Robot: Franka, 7 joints.
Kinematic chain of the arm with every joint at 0, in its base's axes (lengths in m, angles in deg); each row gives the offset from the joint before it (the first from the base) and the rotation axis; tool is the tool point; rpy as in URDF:
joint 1: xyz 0 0 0.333 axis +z
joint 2: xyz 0 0 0 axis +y
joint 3: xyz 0 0 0.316 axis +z
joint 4: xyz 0.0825 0 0 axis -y
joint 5: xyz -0.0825 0 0.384 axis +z
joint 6: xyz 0 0 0 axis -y
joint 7: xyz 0.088 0 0 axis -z
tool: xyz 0 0 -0.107 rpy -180 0 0
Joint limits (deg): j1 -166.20..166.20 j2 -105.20..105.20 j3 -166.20..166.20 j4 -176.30..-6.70 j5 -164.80..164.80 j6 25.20..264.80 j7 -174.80..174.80
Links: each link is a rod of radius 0.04 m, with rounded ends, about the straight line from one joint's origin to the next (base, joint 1, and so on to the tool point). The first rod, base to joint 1, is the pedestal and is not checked.
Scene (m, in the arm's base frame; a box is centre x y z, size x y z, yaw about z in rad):
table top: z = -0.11
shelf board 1: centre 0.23 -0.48 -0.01 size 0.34 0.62 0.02 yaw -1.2
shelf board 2: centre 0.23 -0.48 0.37 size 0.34 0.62 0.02 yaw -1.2
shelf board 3: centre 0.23 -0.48 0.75 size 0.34 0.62 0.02 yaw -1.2
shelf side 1: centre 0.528 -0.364 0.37 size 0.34 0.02 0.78 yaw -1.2
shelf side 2: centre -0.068 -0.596 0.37 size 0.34 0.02 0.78 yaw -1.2
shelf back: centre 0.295 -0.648 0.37 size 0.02 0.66 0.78 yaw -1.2
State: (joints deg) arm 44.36 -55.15 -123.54 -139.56 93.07 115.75 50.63
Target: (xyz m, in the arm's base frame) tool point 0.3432 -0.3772 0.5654
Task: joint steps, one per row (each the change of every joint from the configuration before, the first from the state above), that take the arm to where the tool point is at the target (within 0.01 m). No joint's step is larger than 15 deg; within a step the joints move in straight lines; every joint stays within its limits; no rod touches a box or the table.
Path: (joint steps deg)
1: -5.94 4.65 -2.68 -11.32 -2.71 -2.70 0.00
2: -5.95 4.64 -2.69 -11.32 -2.71 -2.71 0.00
3: -5.94 4.65 -2.68 -11.32 -2.70 -2.70 0.00
4: 1.39 -7.15 14.12 3.24 -0.29 -4.70 0.00
5: 1.38 -7.16 14.12 3.24 -0.29 -4.70 0.00
6: 1.38 -7.15 14.13 3.24 -0.29 -4.70 0.00
7: 1.39 -7.15 14.12 3.24 -0.29 -4.70 0.00
8: 1.38 -7.15 14.12 3.25 -0.29 -4.70 0.00
9: 2.61 6.47 -5.53 11.20 3.62 5.87 0.00
10: 2.61 6.47 -5.53 11.20 3.63 5.88 0.00
11: 2.62 6.47 -5.54 11.19 3.62 5.87 0.00

